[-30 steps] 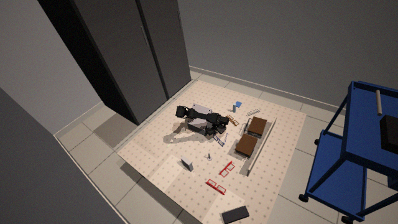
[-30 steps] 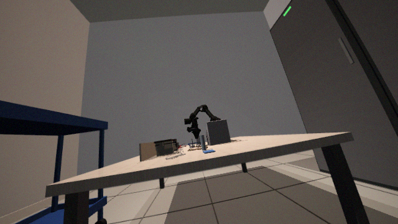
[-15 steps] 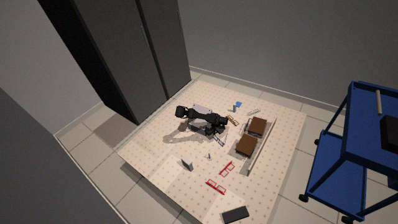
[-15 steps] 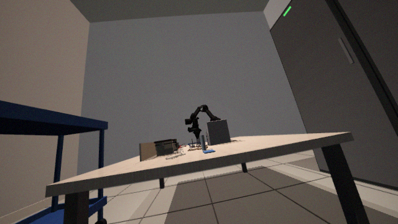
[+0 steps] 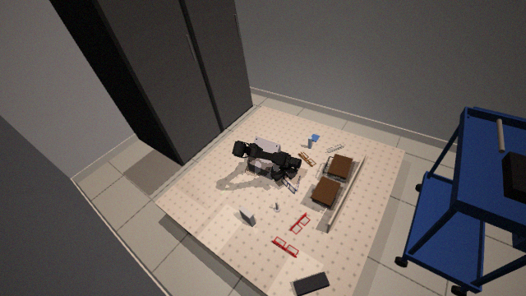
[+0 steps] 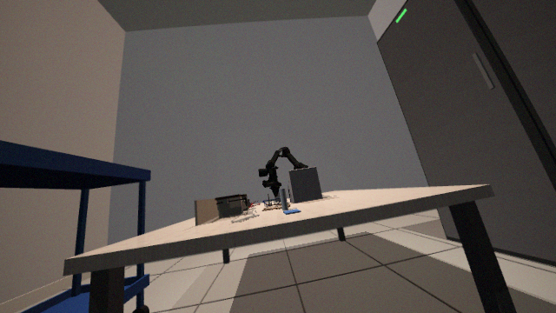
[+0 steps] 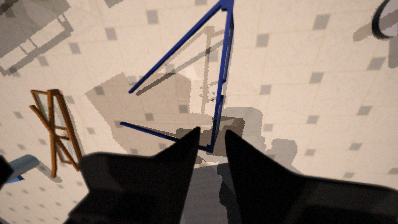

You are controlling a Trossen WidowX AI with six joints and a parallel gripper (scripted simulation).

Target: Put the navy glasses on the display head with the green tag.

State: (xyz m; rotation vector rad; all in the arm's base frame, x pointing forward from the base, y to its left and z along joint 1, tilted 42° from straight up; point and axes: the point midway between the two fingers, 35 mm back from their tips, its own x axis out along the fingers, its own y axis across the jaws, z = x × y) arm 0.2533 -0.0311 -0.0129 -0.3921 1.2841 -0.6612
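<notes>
Now: gripper tip 190 mm to the left of the peg stand, 80 mm short of it and 30 mm above it. The rest, counted from my gripper tip: grey block (350 mm to the right, 10 mm behind); then low rail (360 mm ahead, 160 mm to the left); then display head (260 mm to the left, 220 mm ahead).
</notes>
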